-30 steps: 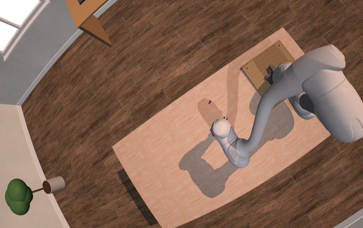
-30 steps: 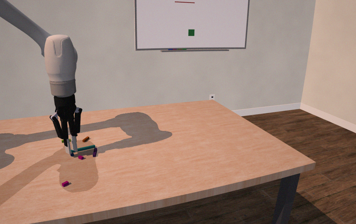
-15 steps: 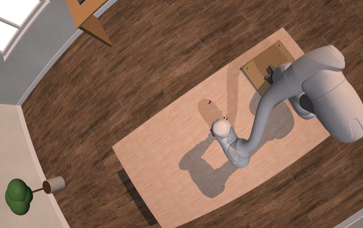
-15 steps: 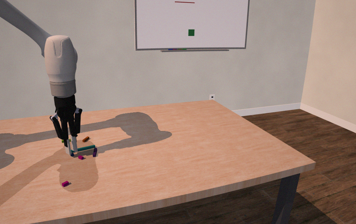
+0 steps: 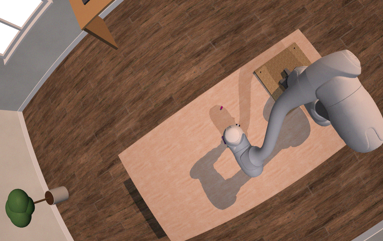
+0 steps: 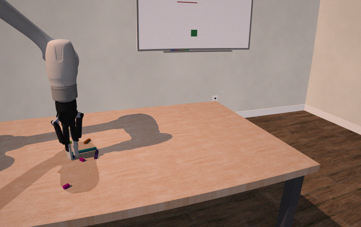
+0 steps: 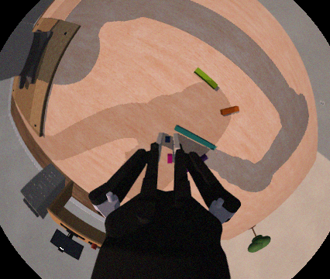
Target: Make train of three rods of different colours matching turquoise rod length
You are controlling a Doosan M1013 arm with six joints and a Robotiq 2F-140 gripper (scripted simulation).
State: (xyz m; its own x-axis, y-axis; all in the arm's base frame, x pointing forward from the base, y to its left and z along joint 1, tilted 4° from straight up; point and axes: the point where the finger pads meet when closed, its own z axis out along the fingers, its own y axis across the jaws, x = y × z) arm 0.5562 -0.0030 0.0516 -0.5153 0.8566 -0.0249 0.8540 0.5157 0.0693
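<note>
My hand is 30 mm above the blue rod. Also, from my hand: purple rod: 90 mm ahead, 30 mm below, 10 mm to the right; then turquoise rod: 50 mm ahead, 40 mm to the left, 30 mm below; then lime rod: 140 mm to the left, 30 mm below, 10 mm behind.
</note>
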